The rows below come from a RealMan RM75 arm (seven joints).
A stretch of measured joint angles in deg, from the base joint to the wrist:
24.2, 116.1, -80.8, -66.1, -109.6, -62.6, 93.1
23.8, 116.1, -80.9, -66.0, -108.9, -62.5, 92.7
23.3, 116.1, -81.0, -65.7, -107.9, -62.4, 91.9
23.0, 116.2, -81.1, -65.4, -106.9, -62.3, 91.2
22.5, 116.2, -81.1, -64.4, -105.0, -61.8, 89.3
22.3, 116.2, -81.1, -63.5, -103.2, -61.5, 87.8
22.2, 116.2, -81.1, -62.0, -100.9, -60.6, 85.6
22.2, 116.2, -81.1, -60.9, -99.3, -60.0, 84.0
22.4, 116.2, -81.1, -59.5, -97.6, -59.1, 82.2
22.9, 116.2, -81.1, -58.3, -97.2, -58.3, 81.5
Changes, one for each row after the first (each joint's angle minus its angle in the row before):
-0.4, 0.0, -0.1, 0.1, 0.7, 0.1, -0.4
-0.5, 0.0, -0.1, 0.3, 1.0, 0.1, -0.8
-0.3, 0.1, -0.1, 0.3, 1.0, 0.1, -0.7
-0.5, 0.0, 0.0, 1.0, 1.9, 0.5, -1.9
-0.2, 0.0, 0.0, 0.9, 1.8, 0.3, -1.5
-0.1, 0.0, 0.0, 1.5, 2.3, 0.9, -2.2
0.0, 0.0, 0.0, 1.1, 1.6, 0.6, -1.6
0.2, 0.0, 0.0, 1.4, 1.7, 0.9, -1.8
0.5, 0.0, 0.0, 1.2, 0.4, 0.8, -0.7

